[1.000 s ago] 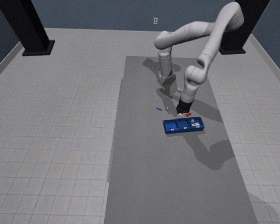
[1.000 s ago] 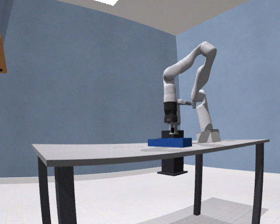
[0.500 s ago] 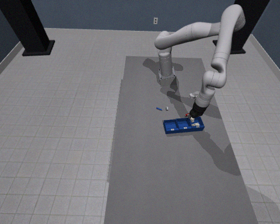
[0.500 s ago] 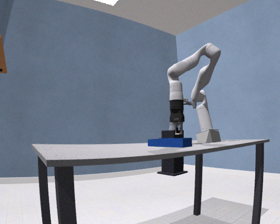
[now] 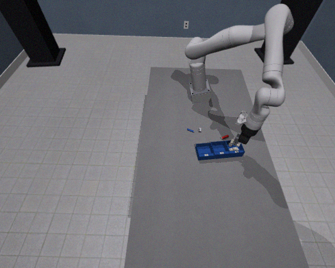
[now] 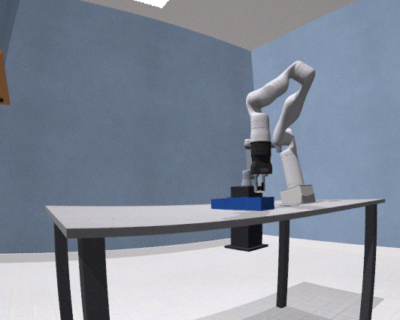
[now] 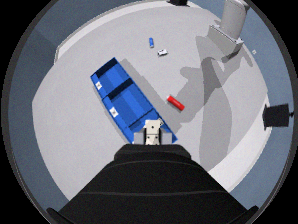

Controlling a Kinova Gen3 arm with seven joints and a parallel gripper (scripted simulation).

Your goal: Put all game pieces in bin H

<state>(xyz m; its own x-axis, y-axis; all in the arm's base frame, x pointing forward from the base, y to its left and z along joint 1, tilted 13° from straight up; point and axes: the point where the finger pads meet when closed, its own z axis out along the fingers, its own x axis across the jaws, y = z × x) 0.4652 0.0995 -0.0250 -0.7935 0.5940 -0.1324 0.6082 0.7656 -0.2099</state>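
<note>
Right now the die is 20 mm behind my hand, 10 mm to the right of it and 70 mm below it. Round my hand: red cylinder: 80 mm behind, 20 mm to the right, 80 mm below; blue three-compartment bin: 10 mm ahead, 80 mm to the right, 60 mm below; grey-white piece: 150 mm behind, 160 mm to the right, 80 mm below.
</note>
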